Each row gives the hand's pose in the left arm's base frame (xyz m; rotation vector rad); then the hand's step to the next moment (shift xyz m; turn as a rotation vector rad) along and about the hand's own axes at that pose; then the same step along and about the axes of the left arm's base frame.
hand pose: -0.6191 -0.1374 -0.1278 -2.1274 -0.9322 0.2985
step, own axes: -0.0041 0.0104 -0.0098 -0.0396 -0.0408 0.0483
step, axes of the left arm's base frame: 0.0073 -0.0129 -0.0015 -0.0724 0.0169 -0.0058
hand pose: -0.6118 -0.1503 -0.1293 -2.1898 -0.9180 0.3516
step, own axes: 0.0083 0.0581 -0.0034 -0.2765 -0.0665 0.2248
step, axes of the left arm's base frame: 0.0370 -0.0240 -0.0388 -0.3399 -0.0462 -0.1172
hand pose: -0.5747 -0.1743 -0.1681 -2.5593 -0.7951 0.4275
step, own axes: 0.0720 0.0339 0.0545 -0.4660 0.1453 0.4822
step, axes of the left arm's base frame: 0.0504 0.0339 -0.0749 -0.4958 -0.2386 -0.4100
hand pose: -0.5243 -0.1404 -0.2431 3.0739 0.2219 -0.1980
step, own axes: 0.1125 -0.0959 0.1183 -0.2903 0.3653 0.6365
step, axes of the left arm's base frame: 0.0817 0.1031 -0.1361 -0.3102 -0.4412 -0.5762
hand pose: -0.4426 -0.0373 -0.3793 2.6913 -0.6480 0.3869
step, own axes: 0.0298 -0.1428 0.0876 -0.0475 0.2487 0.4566
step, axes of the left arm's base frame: 0.1099 0.0738 -0.1069 -0.0781 -0.3674 -0.3627
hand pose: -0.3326 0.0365 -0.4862 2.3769 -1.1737 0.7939
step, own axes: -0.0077 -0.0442 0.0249 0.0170 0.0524 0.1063
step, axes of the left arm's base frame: 0.0399 0.0167 -0.0276 0.0001 -0.0991 -0.0672
